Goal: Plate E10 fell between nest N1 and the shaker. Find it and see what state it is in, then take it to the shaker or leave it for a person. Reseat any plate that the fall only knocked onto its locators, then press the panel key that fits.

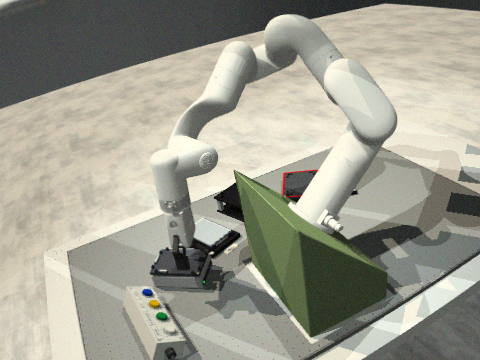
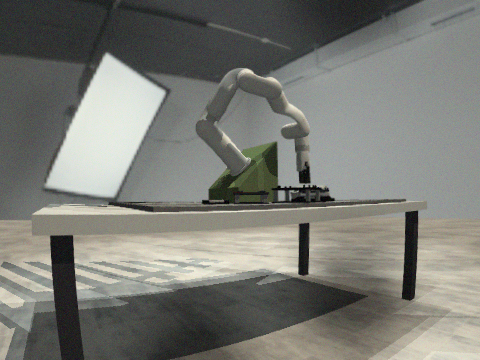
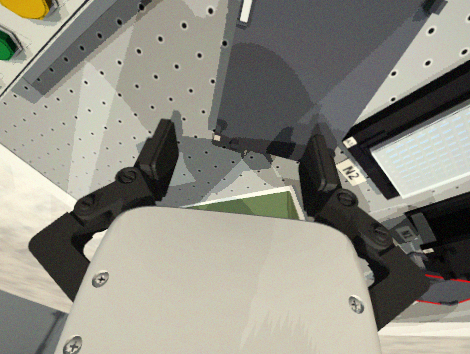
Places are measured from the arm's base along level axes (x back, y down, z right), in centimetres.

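Where they show: gripper, fingertip midpoint: (image 1: 186, 258) (image 2: 304, 183) (image 3: 240, 143); arm's base, origin of the base link: (image 1: 310, 219) (image 2: 241, 167).
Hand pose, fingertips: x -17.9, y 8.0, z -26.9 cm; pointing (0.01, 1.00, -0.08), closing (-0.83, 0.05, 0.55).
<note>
Things, the pixels of their centre, and the offset from my fingertips. "*": a spot on its surface instead.
- shaker, surface spot: (image 3: 280, 65) * dx -3.7, dy +3.5, dz -2.3 cm
- pale clear plate, body centre: (image 3: 459, 145) (image 1: 206, 231) dx -15.5, dy +6.3, dz +12.2 cm
- black nest N2, body centre: (image 3: 450, 134) (image 1: 208, 236) (image 2: 313, 199) dx -15.5, dy +8.0, dz +12.2 cm
- N1 label, surface spot: (image 3: 406, 233) * dx -11.7, dy +8.8, dz +31.7 cm
- panel, body centre: (image 1: 152, 321) (image 2: 309, 193) dx +9.9, dy +4.8, dz -15.3 cm
- black raised platform, body centre: (image 1: 244, 200) (image 2: 297, 194) dx -21.1, dy +5.6, dz +29.3 cm
My gripper (image 1: 178, 256) (image 2: 304, 181) (image 3: 240, 143) is open and empty, pointing down over the shaker. The shaker (image 1: 165, 279) (image 3: 280, 65) is a grey box with a dark flat top, corner posts and a green light; no plate shows on the visible part of its top. A pale clear plate (image 1: 212, 230) (image 3: 430, 155) sits in the black nest N2 (image 3: 390, 115), beside the shaker. The N1 label (image 3: 406, 233) shows beside a dark nest, partly cut off by my gripper. The panel (image 1: 150, 325) (image 3: 30, 37) has blue, yellow, green and white keys. I cannot identify plate E10 here.
A green wedge-shaped block (image 1: 275, 250) (image 2: 265, 170) (image 3: 245, 204) carries the arm's base. A black raised platform (image 1: 230, 198) stands partly hidden behind it. A red-edged dark area (image 1: 300, 183) (image 3: 445, 290) lies farther back. The panel is close to the shaker.
</note>
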